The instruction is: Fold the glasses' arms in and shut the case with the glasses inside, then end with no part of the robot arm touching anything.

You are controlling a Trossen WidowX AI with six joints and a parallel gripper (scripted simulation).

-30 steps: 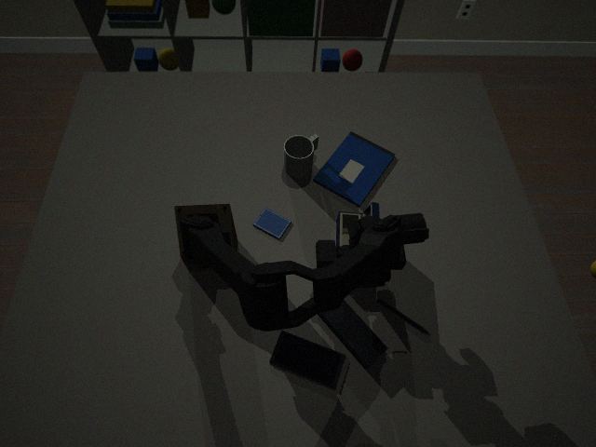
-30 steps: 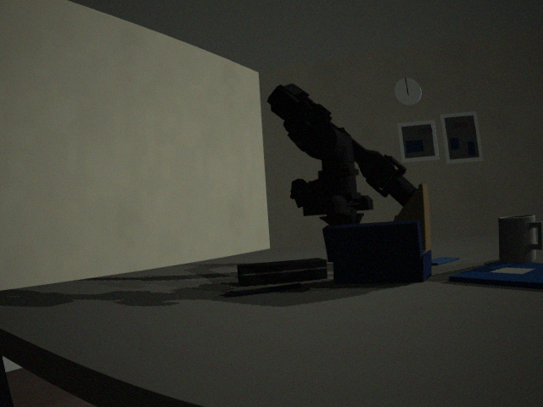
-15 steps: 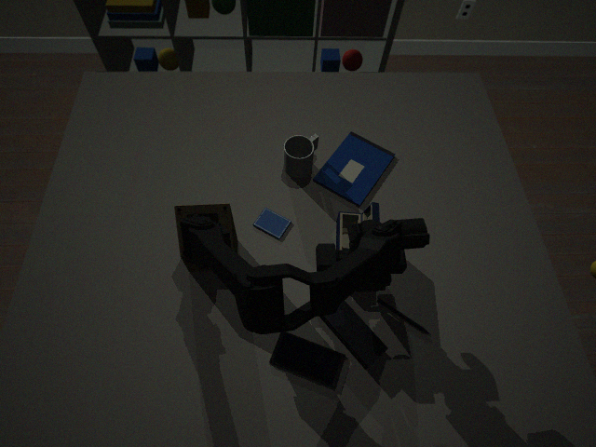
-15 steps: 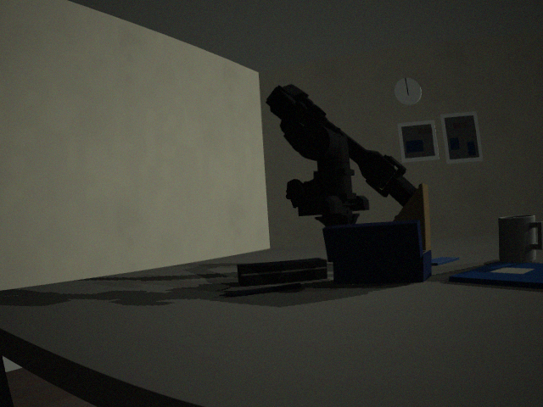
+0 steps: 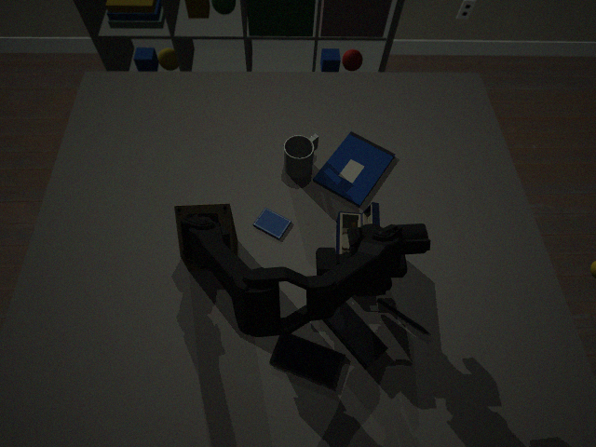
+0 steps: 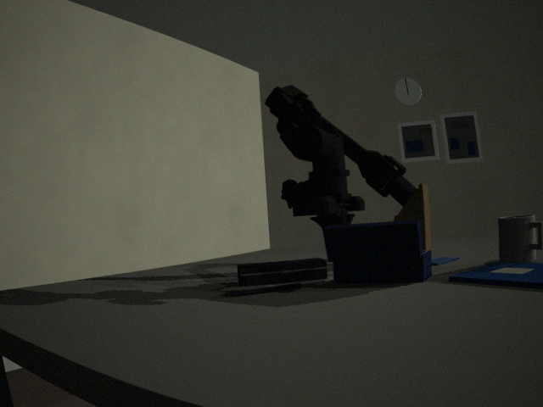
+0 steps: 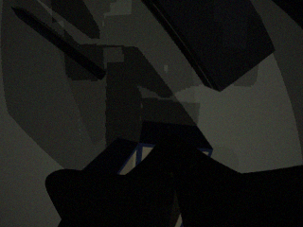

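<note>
My gripper is now 5 cm short of the glasses case lid, 8 cm to the right of it and 1 cm above it. Round my hand: long dark box (2 cm behind, 11 cm to the right, 6 cm below); then blue glasses case (3 cm ahead, 9 cm to the left, 4 cm below); then small blue card (18 cm behind, 17 cm to the left, 8 cm below).
</note>
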